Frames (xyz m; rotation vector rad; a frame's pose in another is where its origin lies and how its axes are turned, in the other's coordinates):
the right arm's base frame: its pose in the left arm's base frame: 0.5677 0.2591 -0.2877 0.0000 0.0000 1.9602
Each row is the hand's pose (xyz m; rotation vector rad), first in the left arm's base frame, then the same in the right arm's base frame.
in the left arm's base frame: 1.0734 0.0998 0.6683 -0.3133 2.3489 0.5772
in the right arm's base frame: -0.3394 -0.4074 0.9560 1.7494 1.5446 -0.4146
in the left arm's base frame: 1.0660 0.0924 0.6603 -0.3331 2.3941 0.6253
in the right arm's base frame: -0.3434 -0.3977 0.9480 1.7541 1.5664 -0.3352
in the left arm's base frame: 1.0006 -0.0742 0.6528 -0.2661 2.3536 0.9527
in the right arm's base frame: -0.4727 -0.2740 0.9405 1.6683 1.4146 -0.1035
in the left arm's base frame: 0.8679 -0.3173 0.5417 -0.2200 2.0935 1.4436
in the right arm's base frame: -0.6472 -0.0589 0.8294 1.3983 1.1668 0.1391
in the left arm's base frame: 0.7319 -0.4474 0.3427 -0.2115 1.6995 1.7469
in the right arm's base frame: -0.7159 0.1163 0.6304 1.0877 0.9434 0.1990
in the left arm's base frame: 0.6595 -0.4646 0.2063 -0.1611 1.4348 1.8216
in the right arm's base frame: -0.7044 0.1898 0.4940 0.9269 0.7847 0.1503
